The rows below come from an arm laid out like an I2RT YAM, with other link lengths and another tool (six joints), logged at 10 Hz.
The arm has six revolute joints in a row. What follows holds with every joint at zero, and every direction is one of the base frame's. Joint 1 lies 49.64 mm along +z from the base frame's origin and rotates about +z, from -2.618 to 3.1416 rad. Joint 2 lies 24.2 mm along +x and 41.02 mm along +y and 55.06 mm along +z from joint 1 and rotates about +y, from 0 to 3.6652 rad. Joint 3 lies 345.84 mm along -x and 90.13 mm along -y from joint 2 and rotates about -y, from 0 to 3.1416 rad. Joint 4 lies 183.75 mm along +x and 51.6 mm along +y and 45 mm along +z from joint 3 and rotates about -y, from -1.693 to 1.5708 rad. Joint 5 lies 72.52 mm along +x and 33.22 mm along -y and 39.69 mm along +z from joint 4 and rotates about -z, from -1.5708 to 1.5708 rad. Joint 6 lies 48.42 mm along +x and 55.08 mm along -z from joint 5 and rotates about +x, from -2.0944 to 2.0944 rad. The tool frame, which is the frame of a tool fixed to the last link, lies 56 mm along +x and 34 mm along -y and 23 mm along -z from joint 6; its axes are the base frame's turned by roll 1.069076, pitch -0.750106 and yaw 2.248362 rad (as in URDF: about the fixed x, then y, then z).
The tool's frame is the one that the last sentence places.
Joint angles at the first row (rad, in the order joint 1, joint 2, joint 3, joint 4, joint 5, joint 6):
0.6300 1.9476 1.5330 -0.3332 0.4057 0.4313
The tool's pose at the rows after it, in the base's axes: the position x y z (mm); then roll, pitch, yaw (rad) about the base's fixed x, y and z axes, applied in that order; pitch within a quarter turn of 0, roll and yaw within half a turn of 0:
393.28 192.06 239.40 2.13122 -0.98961 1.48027
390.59 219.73 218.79 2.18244 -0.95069 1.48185
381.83 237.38 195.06 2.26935 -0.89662 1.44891
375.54 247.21 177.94 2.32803 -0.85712 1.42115
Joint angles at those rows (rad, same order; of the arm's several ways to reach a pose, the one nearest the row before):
0.6689 1.9892 1.5719 -0.3668 0.4274 0.4362
0.7242 2.0537 1.5944 -0.3744 0.4404 0.4400
0.7670 2.1071 1.5951 -0.4004 0.4416 0.4480
0.7921 2.1460 1.5970 -0.4221 0.4416 0.4587

